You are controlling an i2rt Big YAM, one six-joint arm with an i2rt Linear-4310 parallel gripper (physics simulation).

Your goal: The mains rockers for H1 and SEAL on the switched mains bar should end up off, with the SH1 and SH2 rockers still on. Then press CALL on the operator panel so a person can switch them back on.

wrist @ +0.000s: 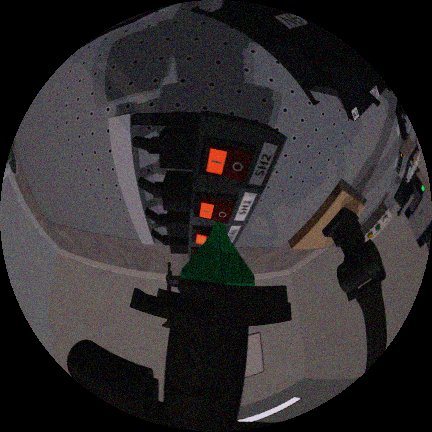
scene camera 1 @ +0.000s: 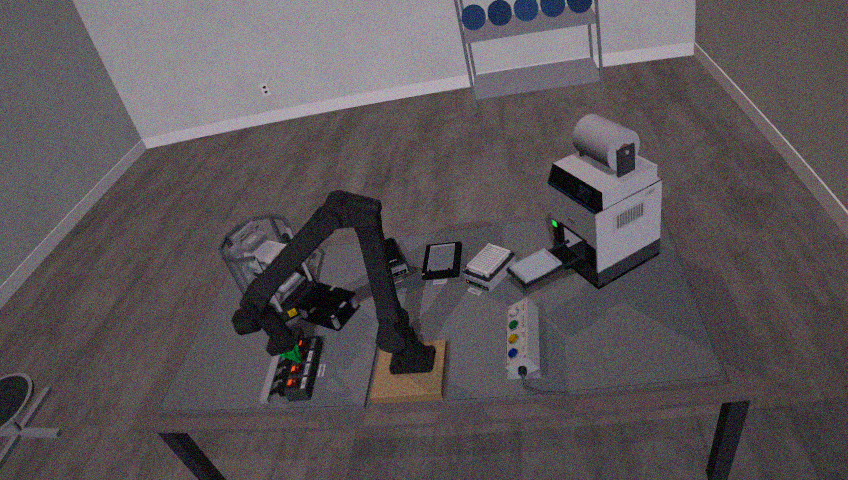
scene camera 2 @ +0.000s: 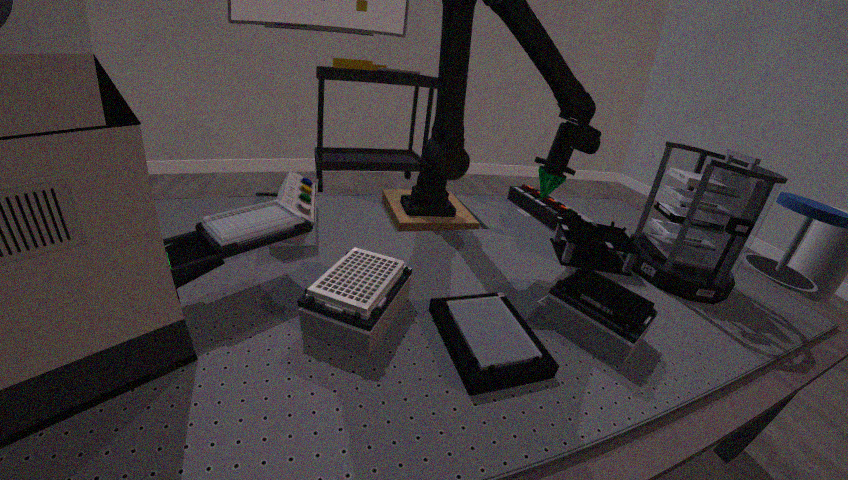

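Seen in the pictures: gripper, between the fingertips: (wrist: 217,223) (scene camera 1: 300,361) (scene camera 2: 542,197); arm's base, origin of its link: (wrist: 340,221) (scene camera 1: 413,361) (scene camera 2: 427,208).
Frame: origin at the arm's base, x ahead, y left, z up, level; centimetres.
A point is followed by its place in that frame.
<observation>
The switched mains bar (scene camera 1: 313,371) @[x -2.9, y 29.1, z 0.7 cm] (scene camera 2: 522,203) @[x -4.1, y 29.0, z 0.1 cm] (wrist: 197,127) @[x 7.7, y 36.8, z 1.6 cm] lies at the table's left in scene camera 1. In the wrist view the SH2 rocker (wrist: 216,161) @[x 6.0, y 35.1, z 3.5 cm], the SH1 rocker (wrist: 206,210) @[x 1.1, y 34.6, z 3.5 cm] and the SEAL rocker (wrist: 201,239) @[x -3.9, y 34.1, z 3.5 cm] glow orange on their I halves. The H1 rocker (scene camera 1: 290,382) @[x -9.0, y 33.4, z 3.5 cm] glows at the bar's front end; my fingers hide it in the wrist view. My gripper (scene camera 1: 293,358) @[x -1.0, y 32.9, z 3.2 cm] (scene camera 2: 545,195) @[x -1.0, y 32.9, z 3.2 cm] (wrist: 217,223) @[x -1.0, y 32.9, z 3.2 cm] is shut and empty. Its green tips point down just over the bar near SH1 and SEAL; contact cannot be told. The operator panel (scene camera 1: 531,347) @[x -2.1, y -33.0, z 5.5 cm] (scene camera 2: 289,193) @[x 7.7, y -31.3, z 6.4 cm] has coloured buttons; CALL is unreadable.
A black stand (scene camera 1: 330,306) @[x 19.9, y 28.5, z 4.6 cm] (scene camera 2: 592,243) @[x 27.6, y 26.3, z 4.5 cm] and a clear-sided carousel (scene camera 1: 252,243) @[x 30.5, y 51.9, z 24.2 cm] (scene camera 2: 684,237) @[x 36.9, y 40.8, z 10.4 cm] are beyond the bar. Plate nests (scene camera 1: 441,259) @[x 42.1, y -4.0, z 1.6 cm] (scene camera 1: 489,261) @[x 34.2, y -20.8, z 5.4 cm] stand midtable. A white instrument (scene camera 1: 627,226) @[x 31.1, y -62.2, z 16.1 cm] stands at the right. Black plugs (wrist: 175,145) @[x 6.2, y 38.1, z 2.3 cm] line the bar's side.
</observation>
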